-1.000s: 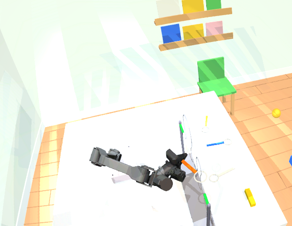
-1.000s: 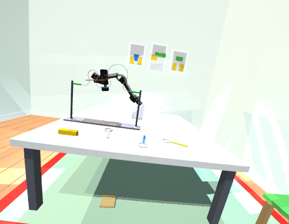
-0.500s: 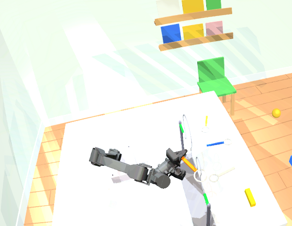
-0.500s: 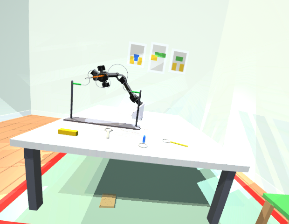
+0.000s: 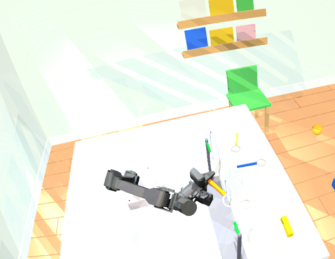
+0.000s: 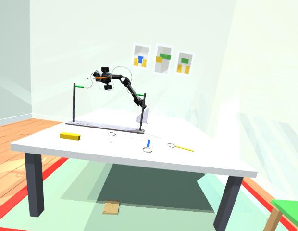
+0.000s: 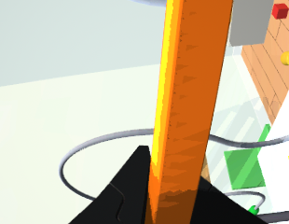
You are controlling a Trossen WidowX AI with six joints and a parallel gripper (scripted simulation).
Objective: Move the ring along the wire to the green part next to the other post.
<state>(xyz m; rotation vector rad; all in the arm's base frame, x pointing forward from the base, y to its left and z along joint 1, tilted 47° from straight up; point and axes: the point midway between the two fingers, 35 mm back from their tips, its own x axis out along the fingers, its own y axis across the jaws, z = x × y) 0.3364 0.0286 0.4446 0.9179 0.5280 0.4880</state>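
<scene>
Right now my gripper tip is 20 mm short of the orange-handled ring, 90 mm to the left of it and 20 mm above it. From my gripper tip the other things lie so: blue-handled ring 260 mm ahead, 400 mm to the left, 410 mm below; then yellow block 330 mm ahead, 70 mm to the right, 400 mm below; then white-handled ring 200 mm ahead, 140 mm to the left, 410 mm below.
</scene>
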